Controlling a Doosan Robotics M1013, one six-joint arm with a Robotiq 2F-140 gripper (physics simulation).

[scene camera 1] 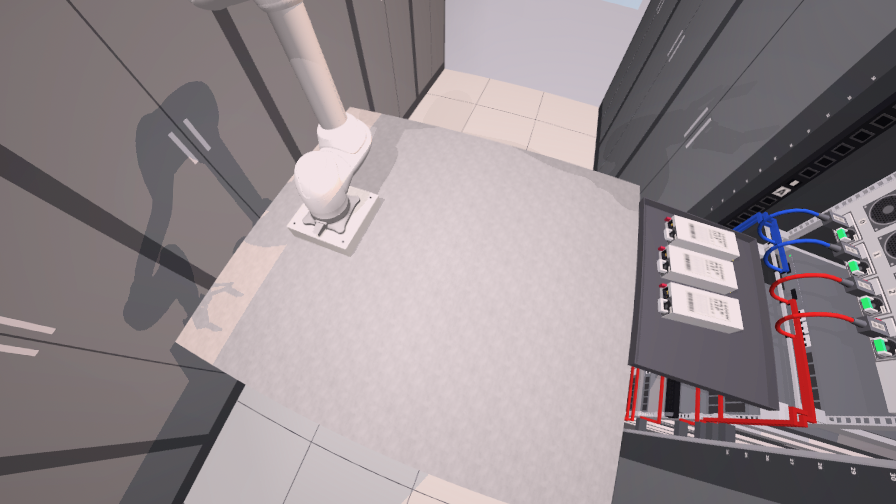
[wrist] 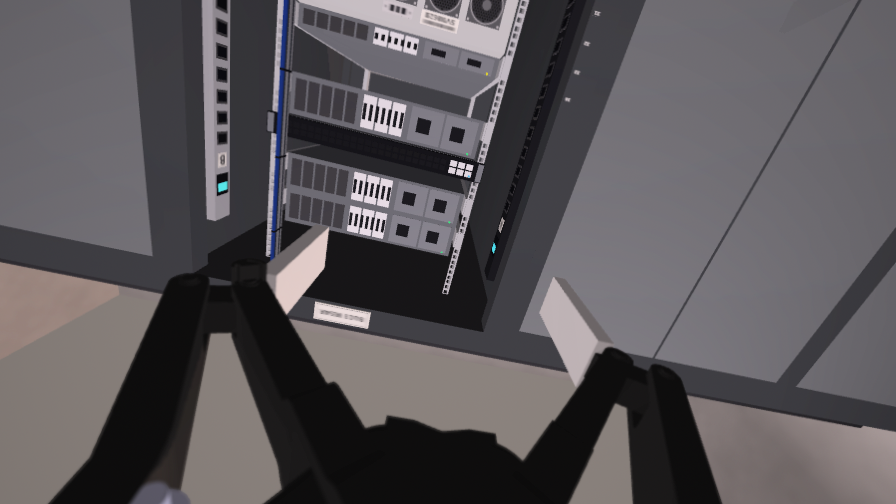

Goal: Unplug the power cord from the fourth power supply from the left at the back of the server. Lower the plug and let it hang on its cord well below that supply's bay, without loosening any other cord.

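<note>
In the scene view the server's back shows at the right edge, turned sideways. Four cords are plugged into a row of power supplies with green lights: two blue cords (scene camera 1: 798, 216) and two red cords (scene camera 1: 814, 316). The lowest plug (scene camera 1: 872, 324) in the picture, on a red cord, sits seated in its supply (scene camera 1: 882, 344); going by the rack's blue-cabled left side, this looks like the fourth from the left. My gripper (wrist: 435, 294) shows only in the wrist view, open wide and empty, facing the lower rack units (wrist: 375, 200) from a distance. The plugs are not in the wrist view.
The arm's base (scene camera 1: 332, 210) is bolted at the table's back left. A dark tray (scene camera 1: 701, 307) with three spare power supplies (scene camera 1: 698, 272) lies between the table and the rack. Red cable runs (scene camera 1: 802, 369) descend along the rack. Closed cabinets flank both sides.
</note>
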